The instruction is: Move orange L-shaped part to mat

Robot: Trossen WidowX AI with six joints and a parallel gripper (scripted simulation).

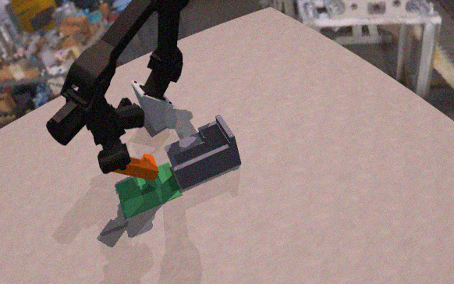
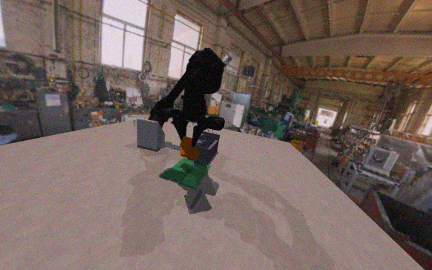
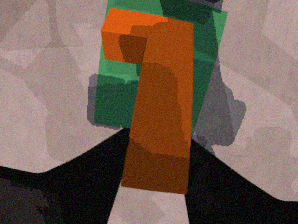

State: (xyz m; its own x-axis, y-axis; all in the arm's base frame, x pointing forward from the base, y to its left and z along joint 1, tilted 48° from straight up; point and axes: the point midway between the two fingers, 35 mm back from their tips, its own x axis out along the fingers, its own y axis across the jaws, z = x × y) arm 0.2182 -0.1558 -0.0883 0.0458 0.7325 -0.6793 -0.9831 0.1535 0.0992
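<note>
My gripper tip is 12 cm above the green mat and 2 cm to the right of it. The rest, counted from my gripper tip: orange L-shaped part: 3 cm to the left, 3 cm below, 1 cm behind.
</note>
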